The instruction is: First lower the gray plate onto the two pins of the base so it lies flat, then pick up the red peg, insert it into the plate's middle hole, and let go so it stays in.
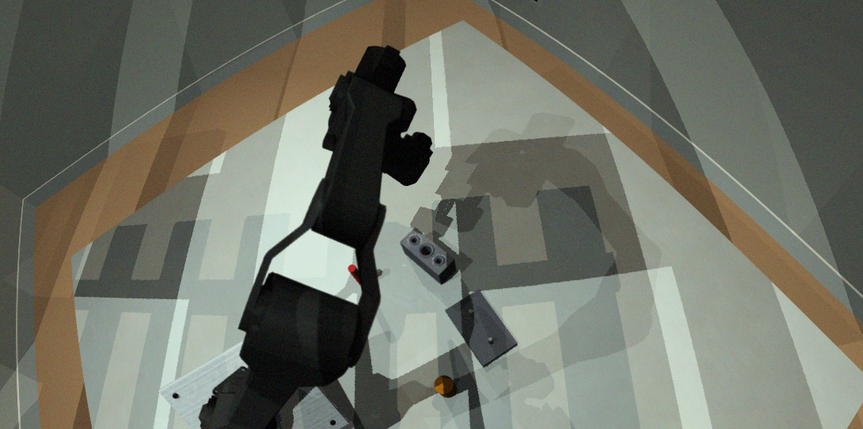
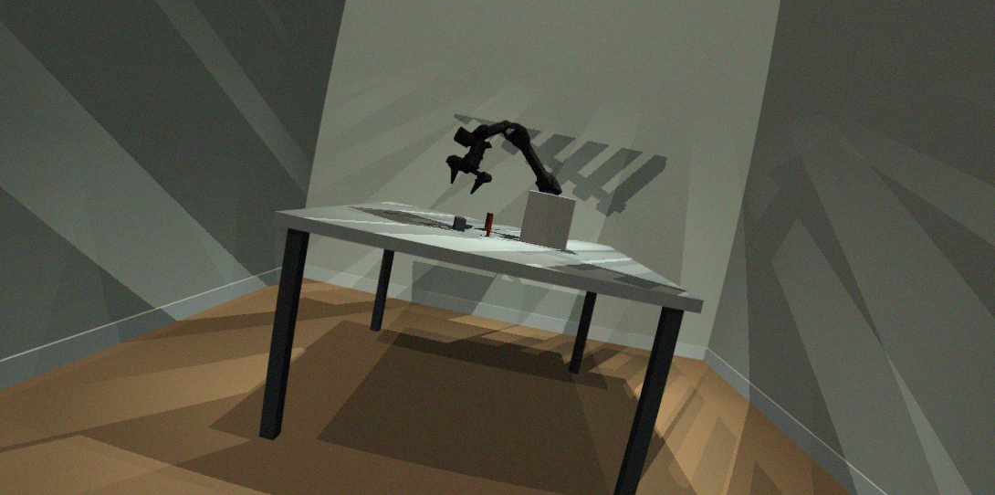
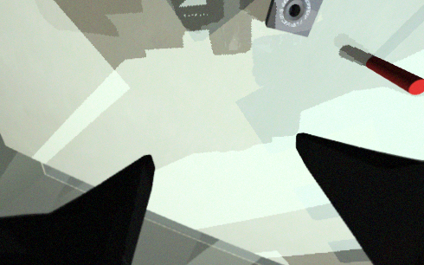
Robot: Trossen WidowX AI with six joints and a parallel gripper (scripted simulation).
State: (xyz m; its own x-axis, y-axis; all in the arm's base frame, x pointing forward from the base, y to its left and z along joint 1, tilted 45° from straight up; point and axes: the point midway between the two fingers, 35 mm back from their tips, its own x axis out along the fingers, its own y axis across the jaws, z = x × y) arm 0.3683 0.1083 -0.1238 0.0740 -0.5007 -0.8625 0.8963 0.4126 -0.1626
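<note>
Now: gripper tip 20 mm past the gray plate, 110 mm to the left of it and 130 mm above it. The rest, counted from my gripper tip: base (30 mm behind, 270 mm to the right, 160 mm below); then orange cylinder (140 mm behind, 320 mm to the right, 130 mm below); then red peg (140 mm behind, 70 mm to the right, 130 mm below).
</note>
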